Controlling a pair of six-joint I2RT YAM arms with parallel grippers.
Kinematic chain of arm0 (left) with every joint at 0, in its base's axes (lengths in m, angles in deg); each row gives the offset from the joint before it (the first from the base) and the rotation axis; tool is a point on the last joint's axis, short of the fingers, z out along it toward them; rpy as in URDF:
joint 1: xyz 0 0 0.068 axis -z
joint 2: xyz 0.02 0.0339 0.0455 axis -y
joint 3: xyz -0.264 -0.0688 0 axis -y
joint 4: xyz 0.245 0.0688 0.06 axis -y
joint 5: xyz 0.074 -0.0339 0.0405 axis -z
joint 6: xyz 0.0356 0 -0.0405 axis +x
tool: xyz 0 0 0 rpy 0 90 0
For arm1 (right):
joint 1: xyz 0 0 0.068 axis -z
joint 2: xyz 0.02 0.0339 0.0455 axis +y
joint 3: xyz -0.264 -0.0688 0 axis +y
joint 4: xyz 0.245 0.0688 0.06 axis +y
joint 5: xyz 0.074 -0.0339 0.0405 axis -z
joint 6: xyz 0.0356 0 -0.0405 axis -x
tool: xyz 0 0 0 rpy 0 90 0
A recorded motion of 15 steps. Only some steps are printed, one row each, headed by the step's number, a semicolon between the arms.
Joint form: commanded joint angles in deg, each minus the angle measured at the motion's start. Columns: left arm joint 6, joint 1, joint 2, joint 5, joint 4, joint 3; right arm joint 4, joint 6, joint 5, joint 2, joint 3, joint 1.
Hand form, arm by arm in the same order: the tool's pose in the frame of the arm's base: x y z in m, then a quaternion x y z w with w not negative. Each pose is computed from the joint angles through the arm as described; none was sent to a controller.
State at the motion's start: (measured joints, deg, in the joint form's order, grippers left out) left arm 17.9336 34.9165 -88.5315 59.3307 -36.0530 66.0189; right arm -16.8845 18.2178 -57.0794 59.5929 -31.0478 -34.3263
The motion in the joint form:
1: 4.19 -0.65 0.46 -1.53 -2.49 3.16; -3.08 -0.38 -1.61 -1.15 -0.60 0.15
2: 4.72 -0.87 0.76 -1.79 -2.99 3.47; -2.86 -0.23 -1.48 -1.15 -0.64 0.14
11: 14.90 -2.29 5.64 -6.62 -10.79 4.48; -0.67 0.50 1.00 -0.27 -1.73 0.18
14: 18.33 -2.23 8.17 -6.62 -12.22 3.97; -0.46 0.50 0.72 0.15 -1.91 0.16
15: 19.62 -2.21 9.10 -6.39 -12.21 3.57; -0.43 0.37 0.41 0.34 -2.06 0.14
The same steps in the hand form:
1: 0.2412 -0.2008 0.2764 0.51646 0.67662 -0.48726 0.19501; 0.1644 0.1484 0.2706 -0.57822 0.44336 0.44505 0.52060
2: 0.2412 -0.1993 0.2790 0.51858 0.67599 -0.48406 0.19950; 0.1645 0.1485 0.2704 -0.57832 0.44428 0.44409 0.52053
11: 0.2276 -0.1793 0.2994 0.56619 0.66312 -0.42760 0.23846; 0.1688 0.1502 0.2701 -0.57214 0.46504 0.43115 0.52011
14: 0.2181 -0.1736 0.3071 0.58723 0.64330 -0.41966 0.25535; 0.1697 0.1510 0.2693 -0.57282 0.46617 0.43360 0.51629
15: 0.2149 -0.1718 0.3092 0.59544 0.63346 -0.41780 0.26385; 0.1700 0.1514 0.2695 -0.57327 0.46557 0.43609 0.51423

